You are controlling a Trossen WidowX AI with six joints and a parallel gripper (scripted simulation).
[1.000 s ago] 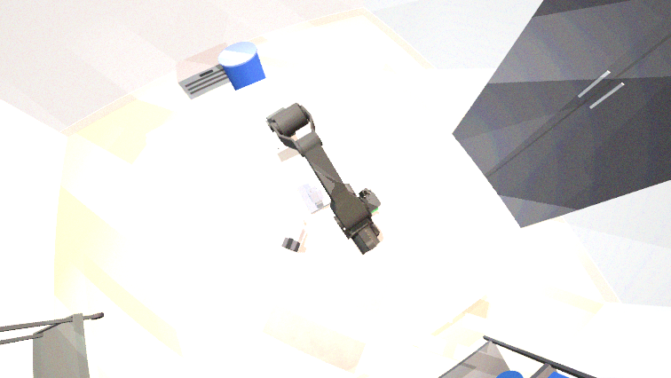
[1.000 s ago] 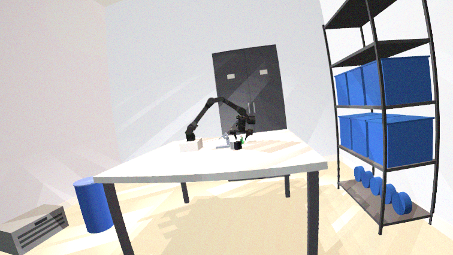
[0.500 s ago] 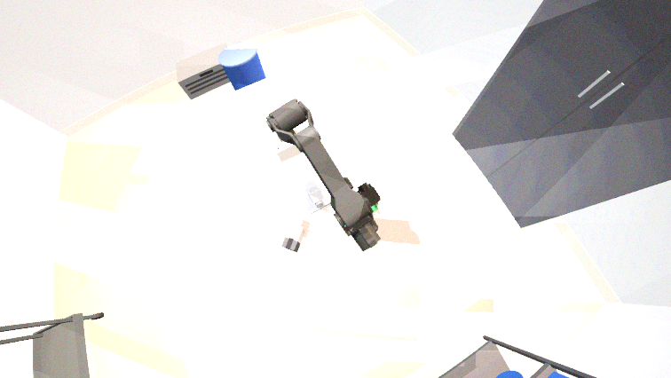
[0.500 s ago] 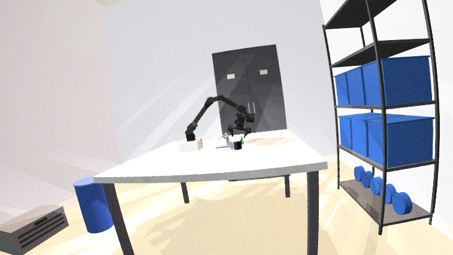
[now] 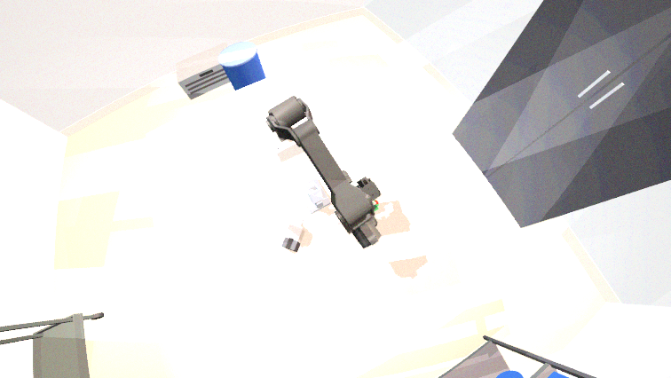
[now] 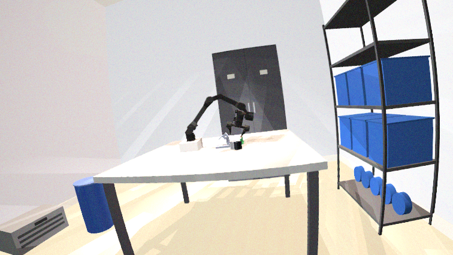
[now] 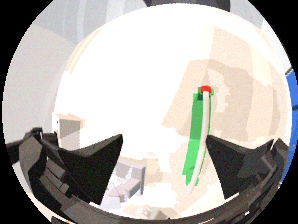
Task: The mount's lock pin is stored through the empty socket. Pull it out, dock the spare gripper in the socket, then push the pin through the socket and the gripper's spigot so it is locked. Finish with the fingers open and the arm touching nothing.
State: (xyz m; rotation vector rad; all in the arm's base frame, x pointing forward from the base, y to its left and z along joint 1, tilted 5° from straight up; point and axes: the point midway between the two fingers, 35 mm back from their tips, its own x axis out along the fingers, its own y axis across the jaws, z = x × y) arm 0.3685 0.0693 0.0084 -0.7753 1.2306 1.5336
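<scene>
The translucent green bar is 4 cm below my gripper tip and 4 cm ahead of it. The rest, counted from my gripper tip: spare gripper 23 cm to the right, 4 cm below, 1 cm behind; mount 10 cm to the right, 9 cm behind, 1 cm below.
</scene>
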